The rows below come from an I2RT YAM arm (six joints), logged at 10 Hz.
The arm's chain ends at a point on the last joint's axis. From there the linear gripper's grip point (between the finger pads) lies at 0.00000 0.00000 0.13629 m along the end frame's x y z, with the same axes.
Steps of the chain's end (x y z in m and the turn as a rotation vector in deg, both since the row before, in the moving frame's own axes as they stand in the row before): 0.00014, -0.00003, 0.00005, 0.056, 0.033, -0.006; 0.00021, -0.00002, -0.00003, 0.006, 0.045, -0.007; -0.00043, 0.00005, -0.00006, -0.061, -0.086, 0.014; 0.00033, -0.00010, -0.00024, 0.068, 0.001, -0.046; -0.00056, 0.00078, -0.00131, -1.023, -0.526, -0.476; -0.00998, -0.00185, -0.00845, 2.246, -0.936, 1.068; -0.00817, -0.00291, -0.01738, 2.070, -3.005, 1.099; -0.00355, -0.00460, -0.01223, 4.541, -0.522, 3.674
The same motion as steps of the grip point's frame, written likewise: 0.00022, -0.00016, 0.00005, 0.056, 0.033, -0.006; 0.00032, -0.00003, -0.00003, 0.006, 0.045, -0.007; -0.00063, 0.00020, -0.00006, -0.061, -0.086, 0.014; 0.00033, -0.00026, -0.00024, 0.068, 0.001, -0.046; -0.00180, 0.00322, -0.00134, -1.023, -0.526, -0.476; -0.01216, -0.00721, -0.00857, 2.246, -0.936, 1.068; -0.01527, -0.00790, -0.01766, 2.070, -3.005, 1.099; -0.00444, -0.01542, -0.01266, 4.541, -0.522, 3.674
